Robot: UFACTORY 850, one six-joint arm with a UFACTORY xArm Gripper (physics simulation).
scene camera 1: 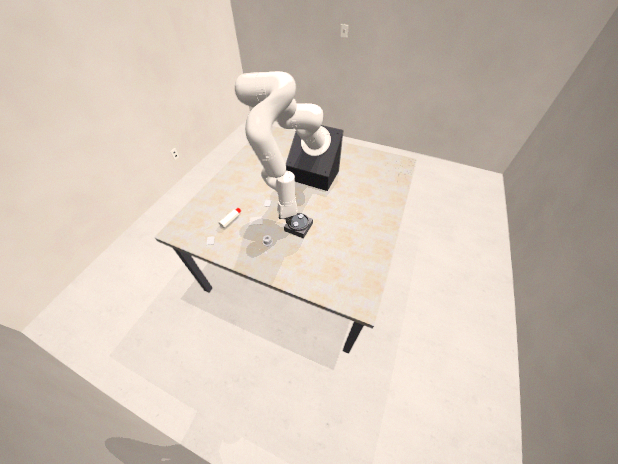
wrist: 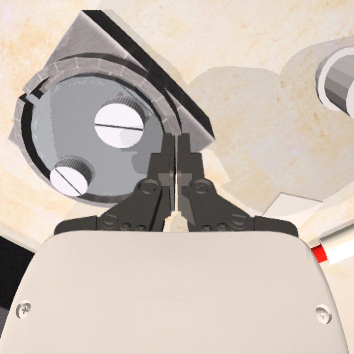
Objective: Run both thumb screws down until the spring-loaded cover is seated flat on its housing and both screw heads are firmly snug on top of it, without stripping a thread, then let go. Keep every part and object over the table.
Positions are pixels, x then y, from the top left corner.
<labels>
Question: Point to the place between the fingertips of my gripper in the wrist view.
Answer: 176, 151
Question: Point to a round grey cover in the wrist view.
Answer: At 62, 123
</labels>
